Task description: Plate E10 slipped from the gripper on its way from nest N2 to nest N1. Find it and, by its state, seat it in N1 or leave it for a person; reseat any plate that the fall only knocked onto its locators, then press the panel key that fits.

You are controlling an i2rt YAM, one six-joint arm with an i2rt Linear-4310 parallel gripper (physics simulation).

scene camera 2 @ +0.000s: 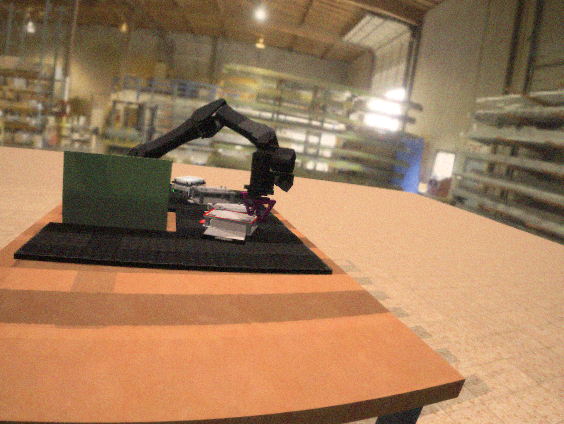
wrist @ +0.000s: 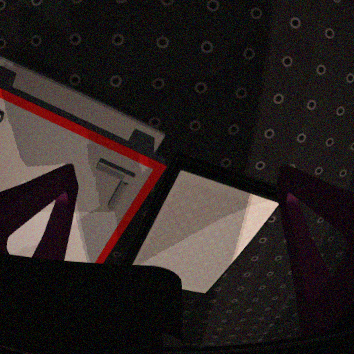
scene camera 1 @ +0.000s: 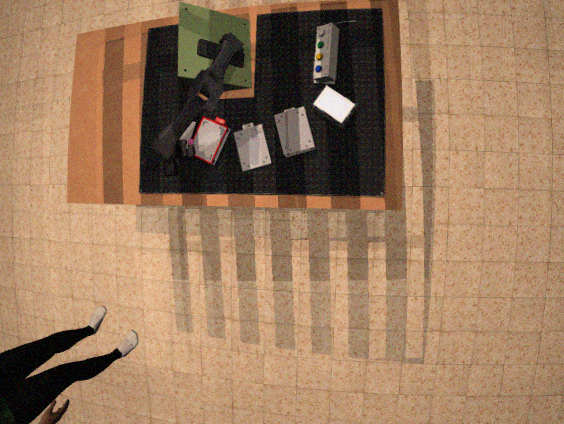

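Where they show: gripper, between the fingertips: [scene camera 2: 255,219] [wrist: 176,175] [scene camera 1: 184,153]; arm's base, origin of its link: [scene camera 2: 130,189].
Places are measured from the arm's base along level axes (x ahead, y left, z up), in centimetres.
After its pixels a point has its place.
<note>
A pale plate [scene camera 1: 188,131] @(x 30.0, y -15.6, z -7.1 cm) [scene camera 2: 225,232] @(x 30.9, y -17.0, z -7.1 cm) [wrist: 195,225] @(x 32.9, y -17.3, z -7.1 cm) appears tilted, beside the left side of a red-edged grey unit [scene camera 1: 212,140] @(x 34.6, y -3.4, z -4.5 cm) [scene camera 2: 231,216] @(x 33.9, y -7.2, z -4.5 cm) [wrist: 131,216] @(x 35.8, y -12.9, z -4.4 cm). Whether they touch is unclear. The unit has a red tab and corner brackets. Two grey units [scene camera 1: 252,147] @(x 37.4, y 13.1, z -6.1 cm) [scene camera 1: 295,131] @(x 31.8, y 30.5, z -2.8 cm) stand to its right; no labels are readable. My gripper [scene camera 1: 186,144] @(x 40.1, y -14.9, z -2.7 cm) [scene camera 2: 259,204] [wrist: 176,175] @(x 40.1, y -14.9, z -2.7 cm) is open and low. In the wrist view, one finger overlaps the red-edged unit and the other is beyond the plate's far side. A key panel [scene camera 1: 326,52] @(x 1.2, y 41.8, z -0.8 cm) carries white, green, yellow and blue keys.
A green board [scene camera 1: 192,22] @(x -10.4, y -9.5, z 8.4 cm) [scene camera 2: 117,190] @(x -2.2, y -12.9, z 1.9 cm) stands at the back left, near the arm's base. A white rectangular item [scene camera 1: 334,104] @(x 21.3, y 45.0, z -3.0 cm) lies in front of the panel. The black mat [scene camera 1: 345,170] @(x 45.7, y 49.7, z -8.5 cm) [scene camera 2: 170,257] @(x 14.8, y -36.1, z -8.5 cm) covers much of the table. A person's legs show at the lower left of scene camera 1.
</note>
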